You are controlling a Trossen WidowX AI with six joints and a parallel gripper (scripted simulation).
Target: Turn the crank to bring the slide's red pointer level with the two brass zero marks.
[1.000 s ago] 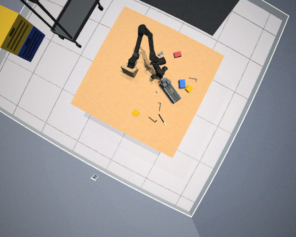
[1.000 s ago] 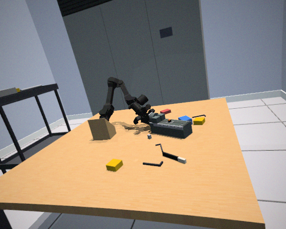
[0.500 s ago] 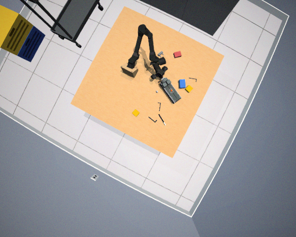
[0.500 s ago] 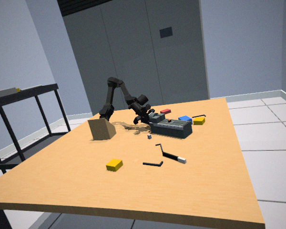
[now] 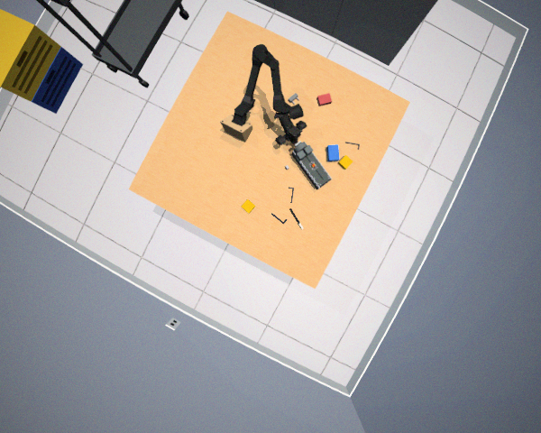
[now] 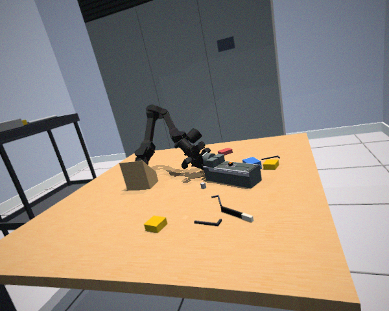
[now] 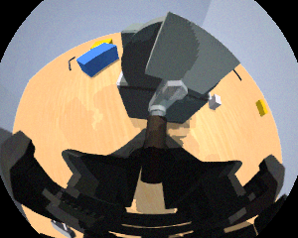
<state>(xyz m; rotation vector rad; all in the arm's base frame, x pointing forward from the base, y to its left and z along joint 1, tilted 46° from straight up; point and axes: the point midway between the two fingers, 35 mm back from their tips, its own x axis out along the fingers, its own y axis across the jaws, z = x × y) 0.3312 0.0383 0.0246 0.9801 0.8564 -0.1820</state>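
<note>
My gripper tip is 3 cm below the dark crank handle, 2 cm past it and 1 cm to the right of it. Round my gripper tip: small grey cube (14 cm to the right, 2 cm below); then blue block (22 cm ahead, 4 cm to the left, 1 cm below); then red pointer (14 cm ahead, 9 cm to the right, 5 cm above).
</note>
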